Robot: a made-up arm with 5 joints.
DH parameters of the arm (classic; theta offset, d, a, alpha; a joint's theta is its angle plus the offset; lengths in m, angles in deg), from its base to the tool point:
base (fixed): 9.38 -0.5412 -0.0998 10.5
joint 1: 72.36 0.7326 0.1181 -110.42
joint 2: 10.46 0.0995 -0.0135 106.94
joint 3: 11.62 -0.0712 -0.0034 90
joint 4: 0 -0.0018 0.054 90
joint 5: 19.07 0 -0.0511 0
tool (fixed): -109.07 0.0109 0 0
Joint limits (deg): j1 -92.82..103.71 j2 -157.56..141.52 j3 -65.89..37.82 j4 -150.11..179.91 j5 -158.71..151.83
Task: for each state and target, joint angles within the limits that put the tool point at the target. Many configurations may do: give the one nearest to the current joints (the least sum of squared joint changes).
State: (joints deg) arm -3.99 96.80 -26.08 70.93 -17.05
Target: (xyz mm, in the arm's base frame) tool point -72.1 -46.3 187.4
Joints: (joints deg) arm -52.47 89.21 -25.43 71.70 -60.59
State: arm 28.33 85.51 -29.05 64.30 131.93
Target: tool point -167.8 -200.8 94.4
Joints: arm 67.35 121.15 -24.77 26.37 122.41
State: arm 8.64 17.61 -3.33 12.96 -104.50
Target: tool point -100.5 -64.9 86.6
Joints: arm -3.63 35.95 -25.01 -8.27 -110.34
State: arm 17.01 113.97 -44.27 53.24 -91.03
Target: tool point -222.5 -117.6 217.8
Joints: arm 51.81 132.21 -60.07 81.95 -100.80
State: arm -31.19 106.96 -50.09 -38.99 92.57
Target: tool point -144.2 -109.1 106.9
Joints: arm -16.71 85.64 -65.89 -18.61 114.07
